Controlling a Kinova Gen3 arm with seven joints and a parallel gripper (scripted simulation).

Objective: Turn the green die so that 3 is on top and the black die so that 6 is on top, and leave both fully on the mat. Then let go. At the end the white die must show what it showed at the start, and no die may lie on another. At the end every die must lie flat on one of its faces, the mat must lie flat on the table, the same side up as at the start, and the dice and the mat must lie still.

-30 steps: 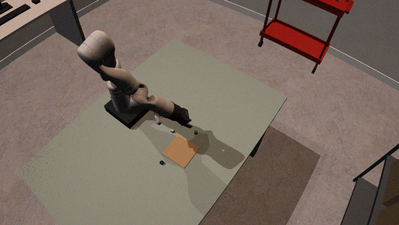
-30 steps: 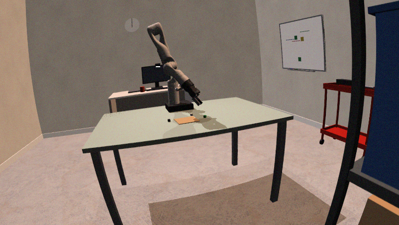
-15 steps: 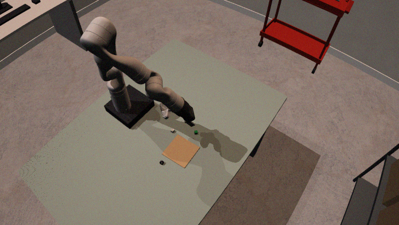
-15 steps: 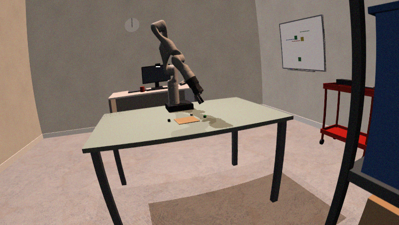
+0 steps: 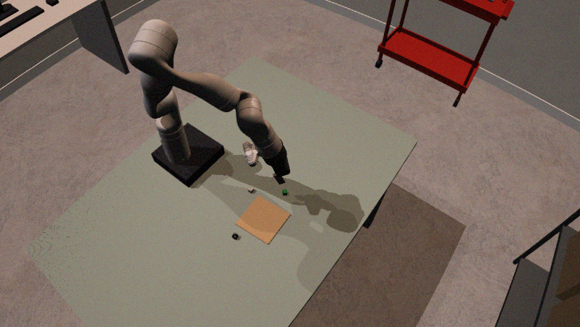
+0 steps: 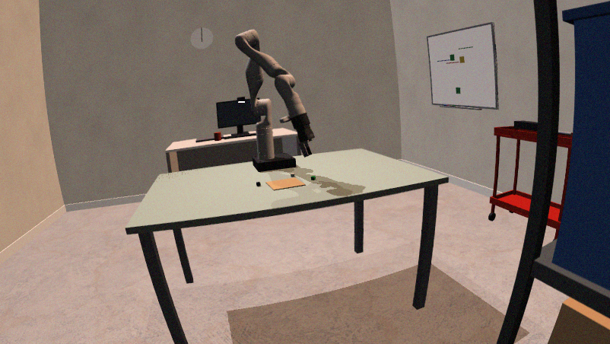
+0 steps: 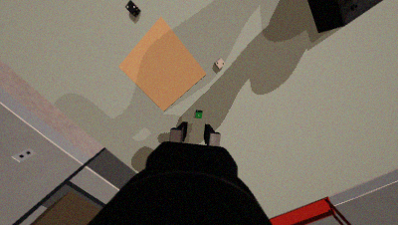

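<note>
Now: the green die 10 mm ahead of my hand, 20 mm to the left of it and 120 mm below it. From my hand the other things lie so: white die 100 mm behind, 40 mm to the right, 120 mm below; then black die 40 mm behind, 220 mm to the right, 120 mm below; then orange mat 110 mm to the right, 120 mm below.
</note>
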